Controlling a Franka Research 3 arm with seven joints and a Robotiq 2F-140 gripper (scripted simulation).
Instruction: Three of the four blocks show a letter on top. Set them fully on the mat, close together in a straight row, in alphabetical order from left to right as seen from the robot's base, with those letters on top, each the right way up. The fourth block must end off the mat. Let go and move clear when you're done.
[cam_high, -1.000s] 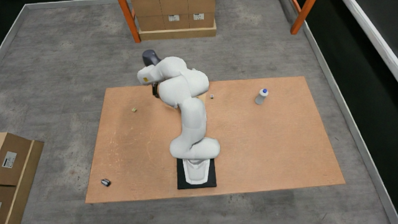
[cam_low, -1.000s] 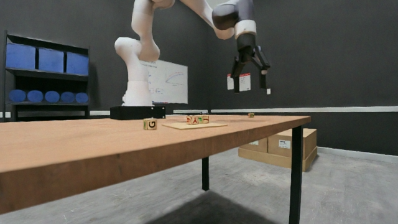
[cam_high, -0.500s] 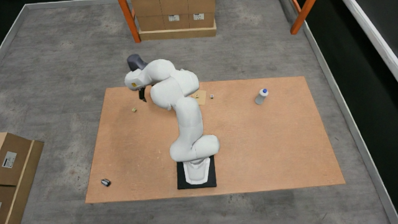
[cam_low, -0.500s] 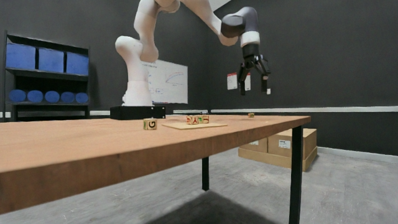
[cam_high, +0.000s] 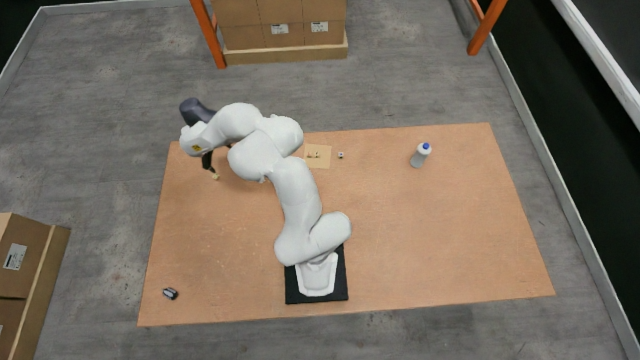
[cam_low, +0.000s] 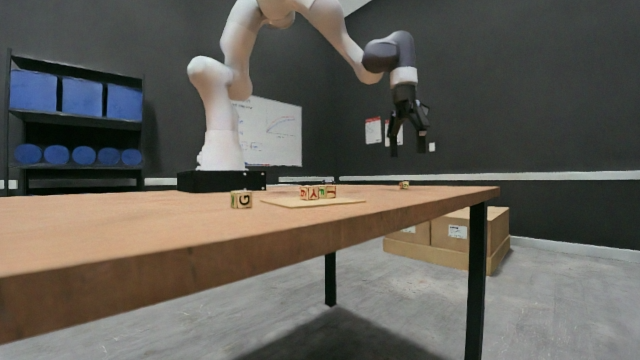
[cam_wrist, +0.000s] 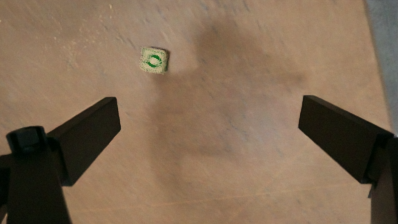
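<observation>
Right now the block is 110 mm below my hand, 50 mm to the left of it and 40 mm behind it. The rest, counted from my hand: pale yellow mat 460 mm to the right, 120 mm below, 70 mm ahead; then white bottle 970 mm to the right, 40 mm below, 20 mm ahead; then black object 590 mm behind, 190 mm to the left, 110 mm below.
</observation>
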